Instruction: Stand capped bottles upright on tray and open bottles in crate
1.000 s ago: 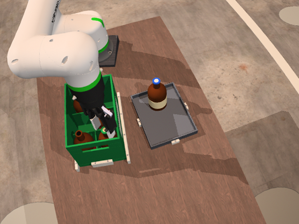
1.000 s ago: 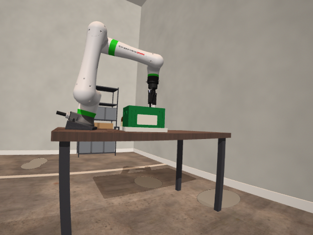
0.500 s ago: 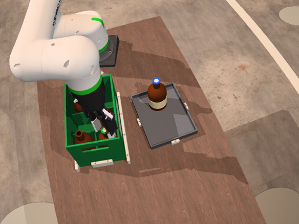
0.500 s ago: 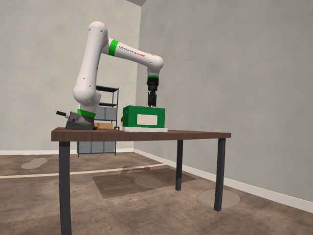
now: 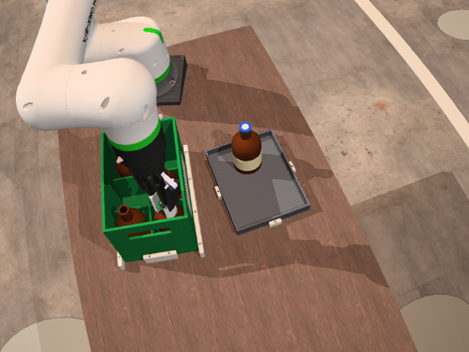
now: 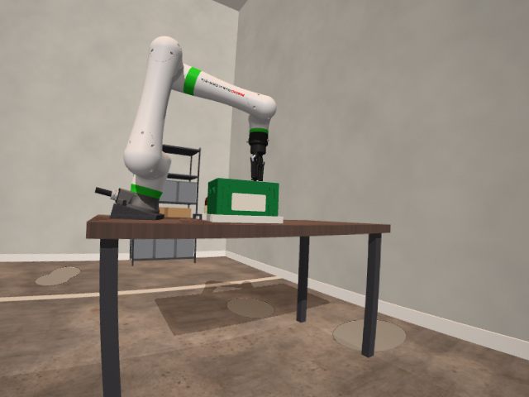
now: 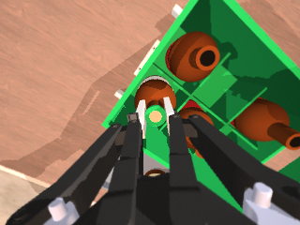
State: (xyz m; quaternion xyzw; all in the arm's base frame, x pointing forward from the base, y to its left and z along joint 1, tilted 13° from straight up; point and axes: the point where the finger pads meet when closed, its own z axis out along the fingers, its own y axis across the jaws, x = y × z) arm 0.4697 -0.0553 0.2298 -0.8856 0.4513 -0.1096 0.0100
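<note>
My hand is 8 cm above the capped brown bottle. From my hand the other things lie so: green crate 9 cm behind, 3 cm to the right, 8 cm below; then grey tray 7 cm behind, 23 cm to the left, 15 cm below.
</note>
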